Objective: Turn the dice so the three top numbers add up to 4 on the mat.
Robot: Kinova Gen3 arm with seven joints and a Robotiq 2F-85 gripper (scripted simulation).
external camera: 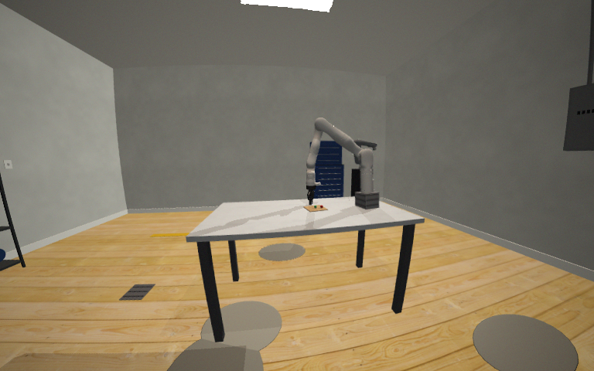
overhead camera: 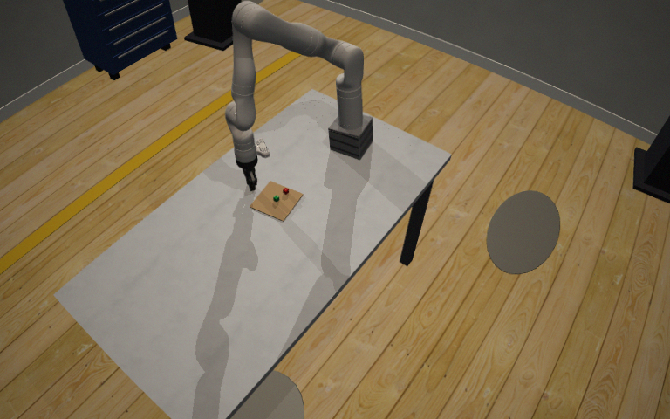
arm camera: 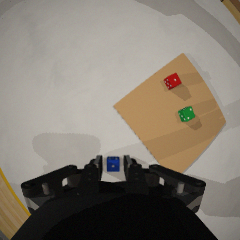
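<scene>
Now: the blue die 10 mm below my hand. The rest, counted from my hand: tan mat: 10 mm ahead, 120 mm to the left, 20 mm below; green die: 10 mm ahead, 120 mm to the left, 10 mm below; red die: 40 mm behind, 130 mm to the left, 10 mm below.
</scene>
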